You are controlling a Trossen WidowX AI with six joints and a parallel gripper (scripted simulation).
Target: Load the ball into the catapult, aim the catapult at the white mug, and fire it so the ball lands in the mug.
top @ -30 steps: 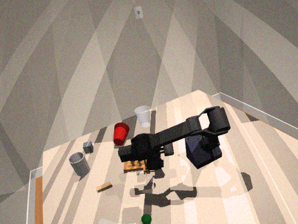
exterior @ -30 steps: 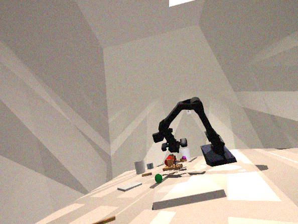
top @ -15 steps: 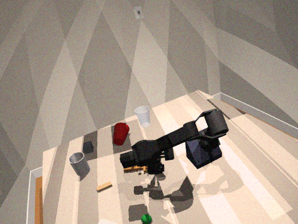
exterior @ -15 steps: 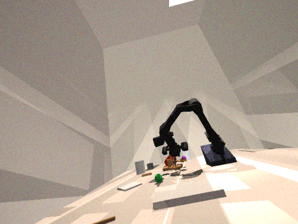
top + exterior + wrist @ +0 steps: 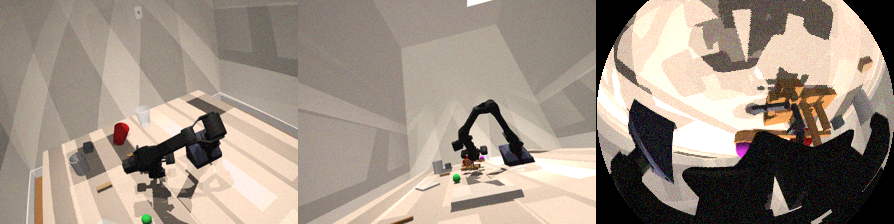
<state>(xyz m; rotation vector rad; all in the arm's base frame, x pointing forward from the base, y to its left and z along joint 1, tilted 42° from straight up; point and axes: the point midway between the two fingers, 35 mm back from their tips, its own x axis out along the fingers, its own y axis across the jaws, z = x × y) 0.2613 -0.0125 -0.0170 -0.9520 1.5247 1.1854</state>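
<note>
Right now my gripper tip is 40 mm to the left of the purple ball and 30 mm past it. From my gripper tip the other things lie so: wooden block (270 mm ahead, 50 mm below); wooden catapult (40 mm to the right, 40 mm ahead, 10 mm below); green ball (260 mm to the left, 140 mm ahead, 40 mm below).
</note>
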